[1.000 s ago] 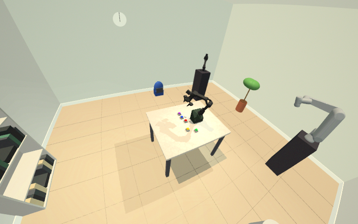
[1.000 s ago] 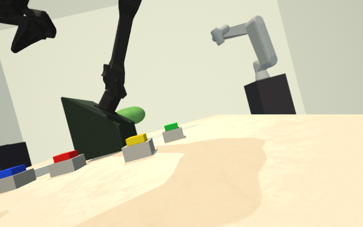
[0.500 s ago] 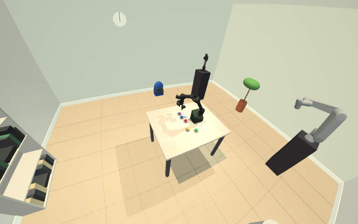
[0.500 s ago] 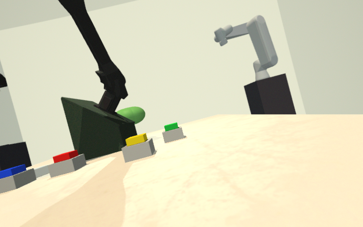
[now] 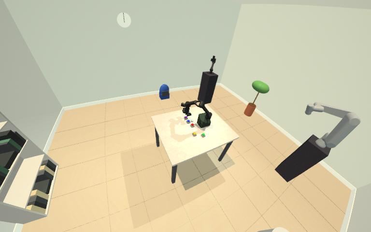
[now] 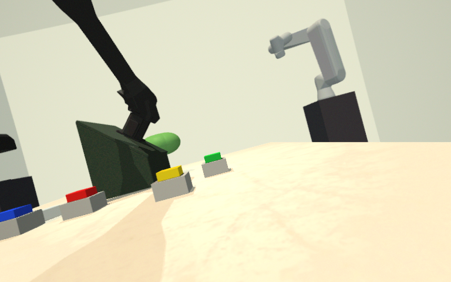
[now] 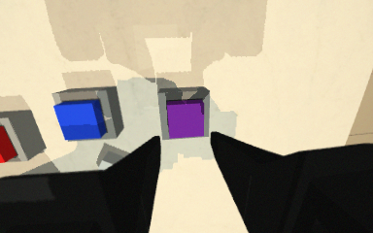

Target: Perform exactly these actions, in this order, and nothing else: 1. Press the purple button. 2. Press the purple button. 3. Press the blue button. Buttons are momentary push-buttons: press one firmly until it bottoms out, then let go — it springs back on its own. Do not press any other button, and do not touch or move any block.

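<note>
Now: gripper tip 3 cm above the purple button. From my gripper tip the other things lie so: small grey block 6 cm behind, 9 cm to the left, 5 cm below; red button 19 cm to the left, 3 cm below; blue button 1 cm ahead, 9 cm to the left, 3 cm below.
</note>
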